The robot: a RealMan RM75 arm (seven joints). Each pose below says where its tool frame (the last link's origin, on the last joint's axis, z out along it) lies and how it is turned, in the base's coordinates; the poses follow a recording.
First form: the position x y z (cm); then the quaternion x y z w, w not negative.
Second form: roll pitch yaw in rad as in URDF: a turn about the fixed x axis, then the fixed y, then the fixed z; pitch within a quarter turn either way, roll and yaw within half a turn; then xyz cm. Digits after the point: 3 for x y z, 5 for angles.
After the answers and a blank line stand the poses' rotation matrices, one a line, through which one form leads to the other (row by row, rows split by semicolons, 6 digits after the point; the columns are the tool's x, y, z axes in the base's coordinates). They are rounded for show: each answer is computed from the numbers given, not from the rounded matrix.
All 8 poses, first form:
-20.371 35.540 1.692 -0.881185 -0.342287 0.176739 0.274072
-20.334 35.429 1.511 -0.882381 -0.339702 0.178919 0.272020
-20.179 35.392 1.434 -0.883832 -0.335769 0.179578 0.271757
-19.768 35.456 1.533 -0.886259 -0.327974 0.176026 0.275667
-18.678 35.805 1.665 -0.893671 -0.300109 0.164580 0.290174
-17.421 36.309 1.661 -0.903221 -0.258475 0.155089 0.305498
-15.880 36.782 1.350 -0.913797 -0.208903 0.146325 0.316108
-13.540 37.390 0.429 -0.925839 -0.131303 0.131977 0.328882
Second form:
-2.48718 0.12418 0.78320 -20.371 35.540 1.692
-2.48952 0.13131 0.77944 -20.334 35.429 1.511
-2.48992 0.13535 0.77192 -20.179 35.392 1.434
-2.48635 0.13157 0.75365 -19.768 35.456 1.533
-2.47040 0.12028 0.68996 -18.678 35.805 1.665
-2.45123 0.12254 0.60155 -17.421 36.309 1.661
-2.44085 0.13577 0.49918 -15.880 36.782 1.350
-2.43160 0.15868 0.34069 -13.540 37.390 0.429

0.703206 0.506358 -0.499102; 0.700115 -0.615448 0.362026; -0.123857 -0.604007 -0.787296
0.705181 0.502154 -0.500561; 0.696832 -0.621216 0.358492; -0.130938 -0.601609 -0.787986
0.710022 0.495924 -0.499929; 0.691130 -0.626815 0.359782; -0.134938 -0.600969 -0.787800
0.722896 0.484291 -0.492833; 0.678389 -0.632881 0.373161; -0.131186 -0.604089 -0.786045
0.765696 0.440883 -0.468328; 0.631911 -0.651468 0.419856; -0.119993 -0.617424 -0.777425
0.818276 0.372162 -0.438087; 0.561679 -0.679723 0.471692; -0.122232 -0.632038 -0.765237
0.869897 0.289281 -0.399494; 0.474299 -0.712871 0.516581; -0.135351 -0.638852 -0.757330
0.930683 0.156321 -0.330745; 0.329941 -0.749192 0.574326; -0.158013 -0.643642 -0.748837

